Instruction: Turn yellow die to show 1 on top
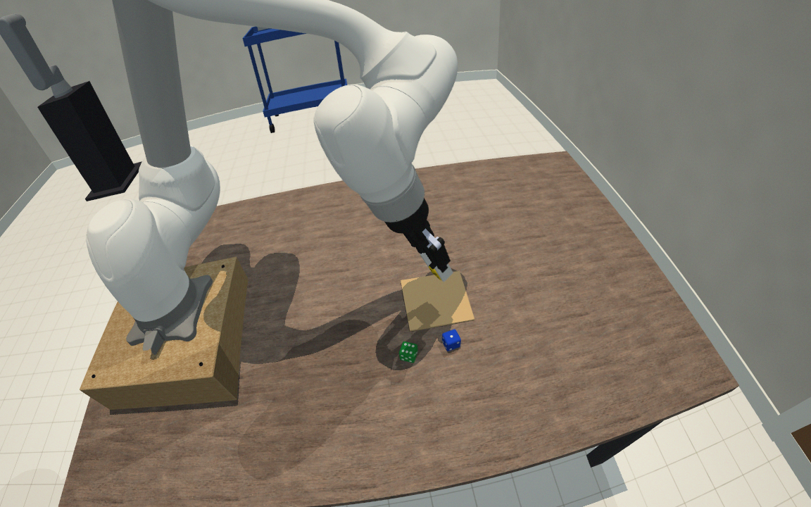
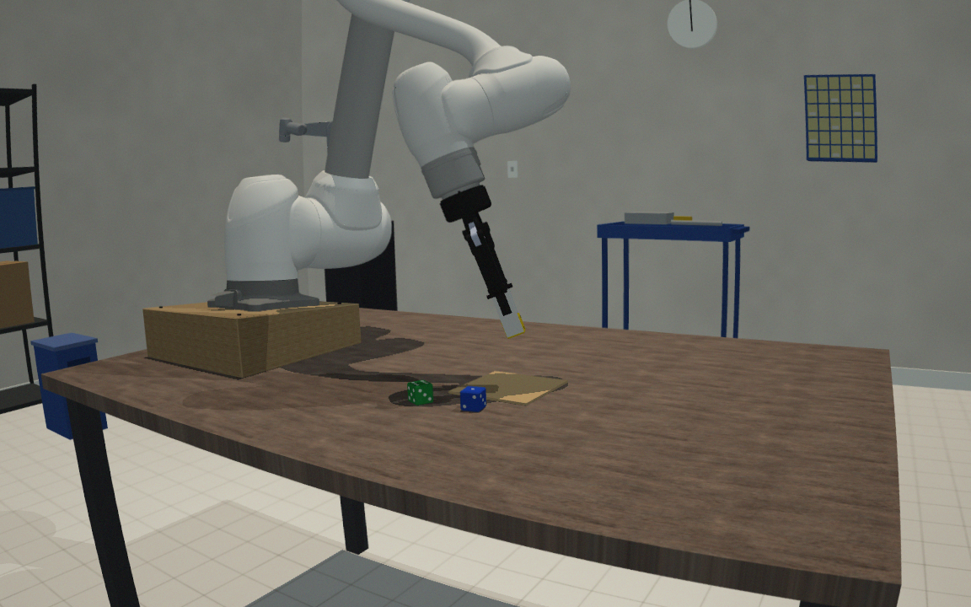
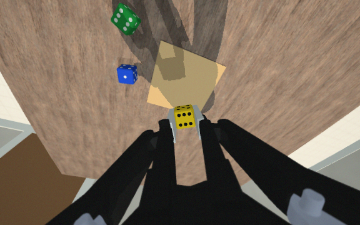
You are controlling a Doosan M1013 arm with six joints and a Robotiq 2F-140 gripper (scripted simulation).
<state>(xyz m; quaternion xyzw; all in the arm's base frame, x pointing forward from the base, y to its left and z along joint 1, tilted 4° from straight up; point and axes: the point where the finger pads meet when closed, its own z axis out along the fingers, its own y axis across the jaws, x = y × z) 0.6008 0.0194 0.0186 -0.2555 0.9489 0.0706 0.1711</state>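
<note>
My gripper is now 2 cm above the yellow die and 1 cm short of it. The rest, counted from my hand: mat (12 cm below); green die (13 cm to the right, 11 cm below, 8 cm behind); blue die (12 cm to the right, 11 cm below, 1 cm ahead).
</note>
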